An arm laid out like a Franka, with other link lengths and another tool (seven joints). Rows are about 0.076 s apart.
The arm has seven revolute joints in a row. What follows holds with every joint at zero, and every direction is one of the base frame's. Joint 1 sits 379.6 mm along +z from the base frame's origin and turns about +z. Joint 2 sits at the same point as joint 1 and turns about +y. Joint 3 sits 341.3 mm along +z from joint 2 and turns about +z. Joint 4 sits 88.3 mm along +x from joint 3 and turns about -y. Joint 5 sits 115.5 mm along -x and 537.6 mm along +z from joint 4 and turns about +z. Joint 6 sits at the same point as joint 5 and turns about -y. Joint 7 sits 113.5 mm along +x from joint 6 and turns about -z. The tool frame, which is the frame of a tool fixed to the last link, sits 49.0 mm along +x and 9.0 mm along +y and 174.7 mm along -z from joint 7; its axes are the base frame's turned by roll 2.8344, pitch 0.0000 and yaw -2.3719 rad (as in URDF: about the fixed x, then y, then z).
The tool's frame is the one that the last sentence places.
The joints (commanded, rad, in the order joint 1, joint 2, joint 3, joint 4, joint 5, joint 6, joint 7), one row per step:
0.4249, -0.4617, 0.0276, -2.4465, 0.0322, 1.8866, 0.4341
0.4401, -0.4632, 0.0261, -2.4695, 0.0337, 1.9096, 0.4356
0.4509, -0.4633, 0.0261, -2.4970, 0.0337, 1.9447, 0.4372
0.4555, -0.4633, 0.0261, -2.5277, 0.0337, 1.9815, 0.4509
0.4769, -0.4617, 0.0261, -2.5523, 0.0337, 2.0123, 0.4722
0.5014, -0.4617, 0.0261, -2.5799, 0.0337, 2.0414, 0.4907
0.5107, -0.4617, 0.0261, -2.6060, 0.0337, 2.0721, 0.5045
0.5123, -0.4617, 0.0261, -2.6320, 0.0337, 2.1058, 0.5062
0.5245, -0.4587, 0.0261, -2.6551, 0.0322, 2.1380, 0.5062
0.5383, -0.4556, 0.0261, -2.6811, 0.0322, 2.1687, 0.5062
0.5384, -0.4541, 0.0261, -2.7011, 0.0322, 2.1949, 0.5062
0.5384, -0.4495, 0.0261, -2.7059, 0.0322, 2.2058, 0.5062
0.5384, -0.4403, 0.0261, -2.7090, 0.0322, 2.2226, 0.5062
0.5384, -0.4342, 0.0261, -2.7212, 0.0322, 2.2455, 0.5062
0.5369, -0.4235, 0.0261, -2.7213, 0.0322, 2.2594, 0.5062
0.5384, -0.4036, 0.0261, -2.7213, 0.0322, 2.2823, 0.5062
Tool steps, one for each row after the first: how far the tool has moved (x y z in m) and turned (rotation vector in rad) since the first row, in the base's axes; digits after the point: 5 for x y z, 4 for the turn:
-0.00599, 0.00618, -0.01145, 0.0020, -0.0007, 0.0111
-0.01057, 0.01065, -0.02498, 0.0049, -0.0078, 0.0193
-0.01441, 0.01055, -0.04037, 0.0059, -0.0138, 0.0092
-0.02233, 0.01930, -0.05335, 0.0059, -0.0185, 0.0086
-0.03281, 0.02869, -0.06751, 0.0048, -0.0205, 0.0138
-0.03866, 0.03044, -0.08031, 0.0056, -0.0250, 0.0085
-0.04219, 0.02889, -0.09246, 0.0088, -0.0320, 0.0076
-0.04842, 0.03291, -0.10452, 0.0106, -0.0381, 0.0199
-0.05677, 0.03670, -0.11860, 0.0112, -0.0396, 0.0329
-0.05987, 0.03447, -0.12840, 0.0132, -0.0439, 0.0324
-0.06023, 0.03414, -0.13246, 0.0139, -0.0453, 0.0322
-0.05943, 0.03452, -0.13716, 0.0161, -0.0492, 0.0319
-0.06088, 0.03336, -0.14491, 0.0182, -0.0533, 0.0315
-0.05925, 0.03331, -0.14895, 0.0198, -0.0560, 0.0298
-0.05798, 0.03503, -0.15684, 0.0213, -0.0585, 0.0309

